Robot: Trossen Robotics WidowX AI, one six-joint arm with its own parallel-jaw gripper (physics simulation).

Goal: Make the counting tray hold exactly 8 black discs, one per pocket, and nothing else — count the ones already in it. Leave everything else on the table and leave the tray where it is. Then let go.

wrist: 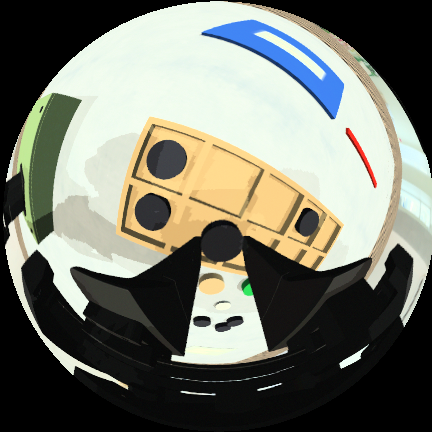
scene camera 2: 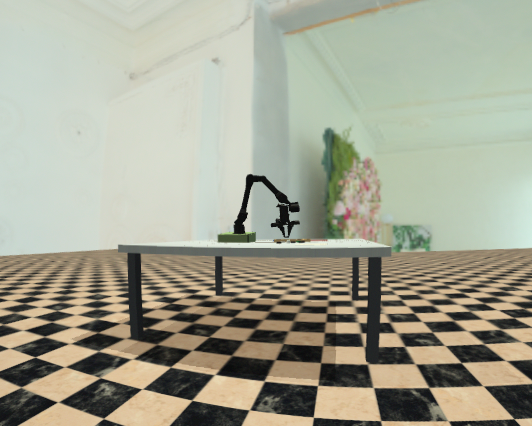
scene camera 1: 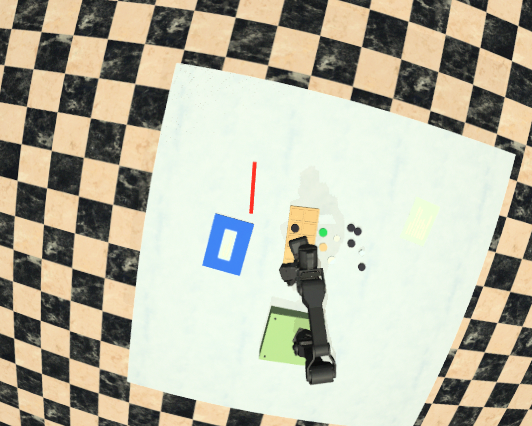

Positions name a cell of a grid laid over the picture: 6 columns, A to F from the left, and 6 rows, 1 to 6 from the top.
Labels:
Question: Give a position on a tan counting tray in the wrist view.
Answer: At D3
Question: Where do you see a tan counting tray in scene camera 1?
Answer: At D4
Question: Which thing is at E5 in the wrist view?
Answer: My gripper.

